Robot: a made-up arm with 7 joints.
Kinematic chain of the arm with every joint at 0, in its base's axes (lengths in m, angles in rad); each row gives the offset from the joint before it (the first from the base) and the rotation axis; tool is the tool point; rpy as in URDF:
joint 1: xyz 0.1 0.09 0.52 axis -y
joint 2: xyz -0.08 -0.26 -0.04 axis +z
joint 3: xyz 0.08 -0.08 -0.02 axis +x
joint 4: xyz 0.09 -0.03 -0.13 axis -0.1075 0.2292 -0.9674
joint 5: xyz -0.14 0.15 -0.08 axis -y
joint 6: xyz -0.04 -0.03 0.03 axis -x
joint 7: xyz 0.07 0 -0.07 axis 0.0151 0.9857 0.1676
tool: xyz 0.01 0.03 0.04 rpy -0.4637 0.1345 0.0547
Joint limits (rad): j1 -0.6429..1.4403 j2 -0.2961..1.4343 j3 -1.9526..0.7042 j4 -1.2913..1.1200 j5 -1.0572..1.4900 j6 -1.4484..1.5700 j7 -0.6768..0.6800
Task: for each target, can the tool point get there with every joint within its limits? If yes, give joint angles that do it. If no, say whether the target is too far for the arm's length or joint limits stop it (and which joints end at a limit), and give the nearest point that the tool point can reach.
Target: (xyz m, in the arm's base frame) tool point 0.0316 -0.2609 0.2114
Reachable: yes | joints -0.4085 0.4548 -0.7087 0.2412 -0.3490 0.6807 -0.1205
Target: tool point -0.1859 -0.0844 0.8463
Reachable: no: joint limits stop it (at a limit: joint 1, joint 2, joint 3, joint 4, joint 5, joint 7) | nearest point 0.0091 -0.1469 0.7942 | short by 0.211 m
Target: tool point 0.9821 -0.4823 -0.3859
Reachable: no: too far | nearest point 0.3805 -0.2939 0.2319 | short by 0.883 m
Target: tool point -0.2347 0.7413 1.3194
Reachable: no: too far | nearest point -0.1092 0.0796 0.6285 | short by 0.965 m
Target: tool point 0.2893 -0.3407 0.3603
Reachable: yes | joints 0.3559 0.5905 -1.2719 -0.0192 0.2294 0.5590 0.0864
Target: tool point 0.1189 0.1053 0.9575
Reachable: no: joint limits stop it (at a limit: joint 1, joint 2, joint 3, joint 4, joint 5, joint 7) | nearest point 0.2046 0.0363 0.8227 | short by 0.174 m
